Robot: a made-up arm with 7 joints. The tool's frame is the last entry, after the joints.
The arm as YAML. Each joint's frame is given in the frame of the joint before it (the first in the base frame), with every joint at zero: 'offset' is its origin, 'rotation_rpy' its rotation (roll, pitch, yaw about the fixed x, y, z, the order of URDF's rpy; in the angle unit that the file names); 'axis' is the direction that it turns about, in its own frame. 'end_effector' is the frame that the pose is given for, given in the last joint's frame.
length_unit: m
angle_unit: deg
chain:
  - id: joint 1
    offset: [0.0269, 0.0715, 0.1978]
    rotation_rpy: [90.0, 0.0, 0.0]
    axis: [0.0, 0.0, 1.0]
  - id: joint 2
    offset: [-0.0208, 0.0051, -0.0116]
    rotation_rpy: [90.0, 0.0, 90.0]
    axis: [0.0, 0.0, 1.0]
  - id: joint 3
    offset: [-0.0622, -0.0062, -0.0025]
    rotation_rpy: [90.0, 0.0, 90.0]
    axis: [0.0, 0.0, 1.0]
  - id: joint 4
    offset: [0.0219, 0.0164, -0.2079]
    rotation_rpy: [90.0, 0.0, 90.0]
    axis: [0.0, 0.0, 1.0]
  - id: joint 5
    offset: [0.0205, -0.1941, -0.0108]
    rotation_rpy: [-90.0, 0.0, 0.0]
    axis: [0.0, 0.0, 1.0]
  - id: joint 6
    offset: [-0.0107, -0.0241, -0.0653]
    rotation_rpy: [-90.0, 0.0, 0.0]
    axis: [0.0, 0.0, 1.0]
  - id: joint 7
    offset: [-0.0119, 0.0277, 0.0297]
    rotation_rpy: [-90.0, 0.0, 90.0]
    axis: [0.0, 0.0, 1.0]
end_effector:
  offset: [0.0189, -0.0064, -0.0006]
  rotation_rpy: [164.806, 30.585, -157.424]
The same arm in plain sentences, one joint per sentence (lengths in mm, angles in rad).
The arm has seven revolute joints in a row. What follows holds with every joint at zero, and every direction is one of the base frame's.
Joint 1 lies 26.9 mm along +x and 71.5 mm along +y and 197.8 mm along +z from the base frame's origin and rotates about -y.
Joint 2 lies 20.8 mm along -x and 11.6 mm along +y and 5.1 mm along +z from joint 1 and rotates about +x.
Joint 3 lies 2.5 mm along -x and 6.2 mm along +y and 62.2 mm along -z from joint 2 and rotates about +z.
Joint 4 lies 16.4 mm along +x and 21.9 mm along -y and 207.9 mm along -z from joint 3 and rotates about -y.
Joint 5 lies 20.5 mm along +x and 10.8 mm along +y and 194.1 mm along -z from joint 4 and rotates about +z.
Joint 6 lies 10.7 mm along -x and 24.1 mm along -y and 65.3 mm along -z from joint 5 and rotates about +y.
Joint 7 lies 11.9 mm along -x and 29.7 mm along +y and 27.7 mm along -z from joint 6 and rotates about -x.
The tool frame, which is the frame that the pose is given for, lies 0.6 mm along +x and 6.4 mm along +y and 18.9 mm along -z from joint 7; its axes are the base frame's turned by roll 2.1913, pitch -0.9189 and yaw 0.5761 rad (as in URDF: about the fixed x, then y, then z).

